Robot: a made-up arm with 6 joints. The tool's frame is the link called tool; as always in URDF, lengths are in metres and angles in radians.
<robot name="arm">
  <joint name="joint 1" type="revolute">
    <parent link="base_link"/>
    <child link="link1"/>
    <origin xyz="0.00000 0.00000 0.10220" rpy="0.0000 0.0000 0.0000"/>
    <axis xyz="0 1 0"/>
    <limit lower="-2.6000" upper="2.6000"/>
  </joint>
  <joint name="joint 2" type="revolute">
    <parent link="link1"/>
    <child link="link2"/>
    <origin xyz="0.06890 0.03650 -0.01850" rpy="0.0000 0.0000 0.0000"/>
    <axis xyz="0 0 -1"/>
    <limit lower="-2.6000" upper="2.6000"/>
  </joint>
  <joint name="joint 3" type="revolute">
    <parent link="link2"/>
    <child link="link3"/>
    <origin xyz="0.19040 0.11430 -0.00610" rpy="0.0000 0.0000 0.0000"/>
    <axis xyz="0 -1 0"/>
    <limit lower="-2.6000" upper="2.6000"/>
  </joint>
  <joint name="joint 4" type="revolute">
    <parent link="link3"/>
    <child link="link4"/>
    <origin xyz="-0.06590 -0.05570 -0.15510" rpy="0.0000 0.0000 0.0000"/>
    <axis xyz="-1 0 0"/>
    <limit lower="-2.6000" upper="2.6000"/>
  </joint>
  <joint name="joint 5" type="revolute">
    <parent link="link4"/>
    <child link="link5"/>
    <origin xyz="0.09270 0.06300 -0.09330" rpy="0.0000 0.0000 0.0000"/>
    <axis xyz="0 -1 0"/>
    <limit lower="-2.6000" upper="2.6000"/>
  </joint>
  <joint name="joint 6" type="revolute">
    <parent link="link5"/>
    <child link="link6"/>
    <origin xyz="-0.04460 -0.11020 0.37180" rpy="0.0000 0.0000 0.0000"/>
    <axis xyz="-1 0 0"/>
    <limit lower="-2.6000" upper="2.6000"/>
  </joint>
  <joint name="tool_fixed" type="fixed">
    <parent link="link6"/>
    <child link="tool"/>
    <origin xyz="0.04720 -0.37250 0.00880" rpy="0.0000 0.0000 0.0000"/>
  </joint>
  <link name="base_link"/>
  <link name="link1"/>
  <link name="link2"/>
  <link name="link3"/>
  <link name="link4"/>
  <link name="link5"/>
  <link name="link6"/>
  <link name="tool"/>
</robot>
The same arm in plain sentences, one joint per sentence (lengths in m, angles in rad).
The arm has six revolute joints in a row. What follows holds with every joint at zero, and every direction is one of the base frame's.
The first joint sits 0.1022 m along +z from the base frame's origin and turns about +y, from -2.6 to 2.6 rad.
The second joint sits 0.0689 m along +x and 0.0365 m along +y and 0.0185 m along -z from the first joint and turns about -z, from -2.6 to 2.6 rad.
The third joint sits 0.1904 m along +x and 0.1143 m along +y and 0.0061 m along -z from the second joint and turns about -y, from -2.6 to 2.6 rad.
The fourth joint sits 0.0659 m along -x and 0.0557 m along -y and 0.1551 m along -z from the third joint and turns about -x, from -2.6 to 2.6 rad.
The fifth joint sits 0.0927 m along +x and 0.063 m along +y and 0.0933 m along -z from the fourth joint and turns about -y, from -2.6 to 2.6 rad.
The sixth joint sits 0.0446 m along -x and 0.1102 m along -y and 0.3718 m along +z from the fifth joint and turns about -x, from -2.6 to 2.6 rad.
The tool frame, which is the frame that the pose is given for, sits 0.0472 m along +x and 0.3725 m along -y and 0.0088 m along +z from the sixth joint; its axes are parallel to the base frame's.

